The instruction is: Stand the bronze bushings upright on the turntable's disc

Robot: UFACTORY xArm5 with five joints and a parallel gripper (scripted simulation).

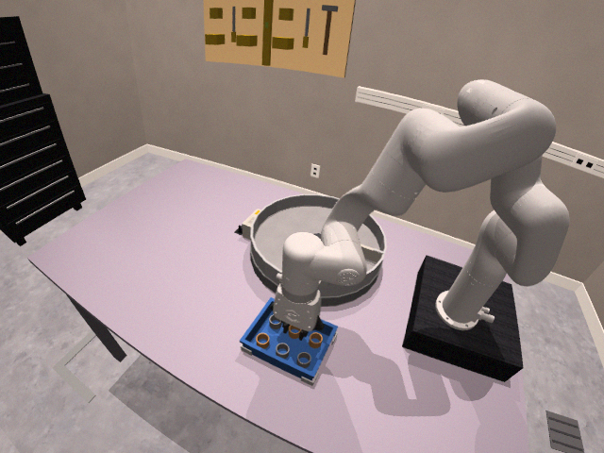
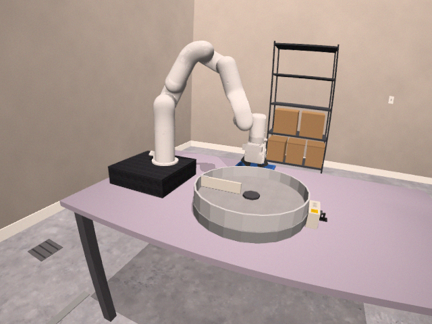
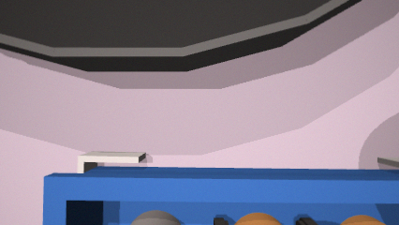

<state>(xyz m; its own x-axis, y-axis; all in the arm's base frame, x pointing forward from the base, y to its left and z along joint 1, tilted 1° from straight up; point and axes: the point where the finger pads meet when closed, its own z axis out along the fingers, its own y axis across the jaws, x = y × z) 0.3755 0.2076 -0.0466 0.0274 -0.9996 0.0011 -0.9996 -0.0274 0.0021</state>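
The blue crate lies 30 mm to the left of my hand and 10 mm below it. From my hand the other things lie so: turntable disc (300 mm to the right, 80 mm ahead, 20 mm above).
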